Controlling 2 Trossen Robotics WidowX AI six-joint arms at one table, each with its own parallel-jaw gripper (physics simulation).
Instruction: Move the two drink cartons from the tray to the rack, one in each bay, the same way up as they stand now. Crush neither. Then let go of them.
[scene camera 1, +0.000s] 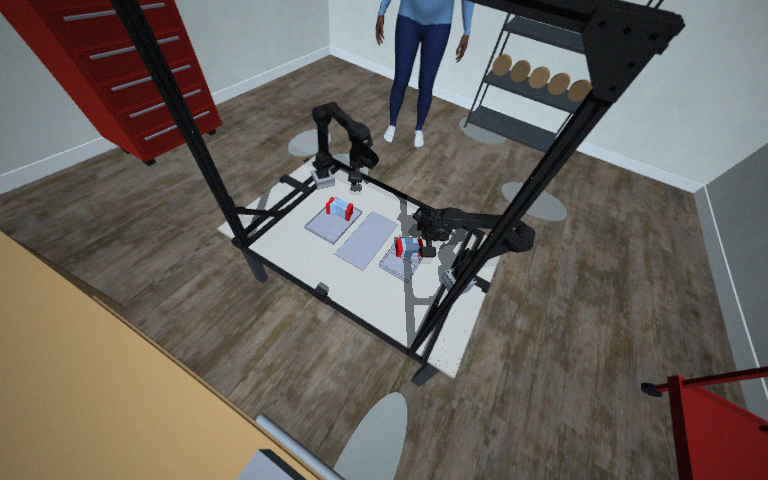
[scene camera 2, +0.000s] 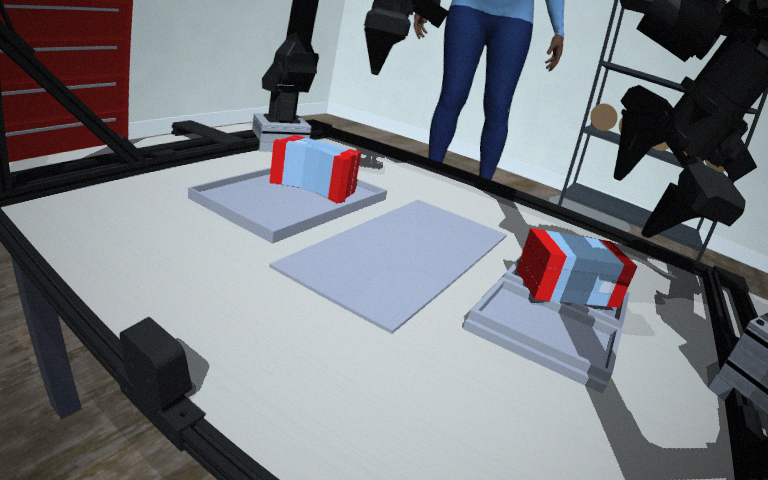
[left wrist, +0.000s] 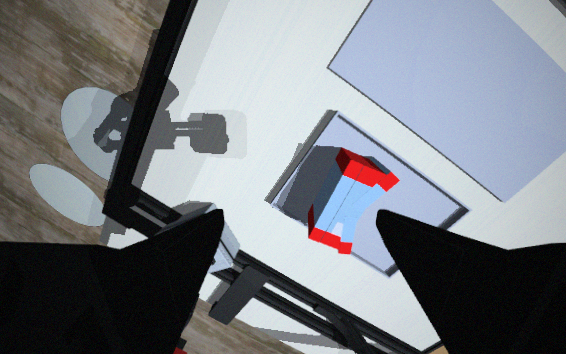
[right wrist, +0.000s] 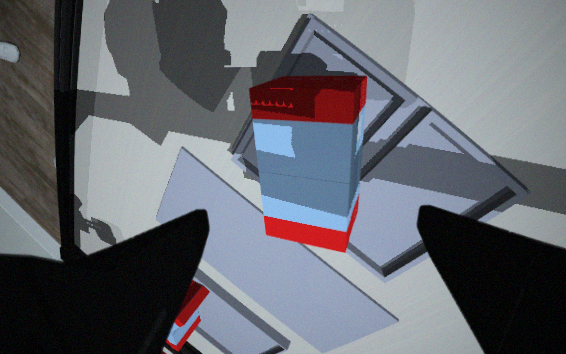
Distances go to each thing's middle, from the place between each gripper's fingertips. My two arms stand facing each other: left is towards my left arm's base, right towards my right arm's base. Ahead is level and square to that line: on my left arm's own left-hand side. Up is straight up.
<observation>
My left hand is 14 cm past the grey tray (scene camera 2: 274, 212), 1 cm to the left of it and 19 cm above it. Round my left hand: flat grey mat (scene camera 2: 385, 270) 9 cm behind, 21 cm to the right, 20 cm below.
Right now my right hand is 23 cm to the right of the flat grey mat, 14 cm above it and 7 cm past it. The rest, counted from my right hand: grey tray 43 cm to the left, 14 cm below, 12 cm behind.
</observation>
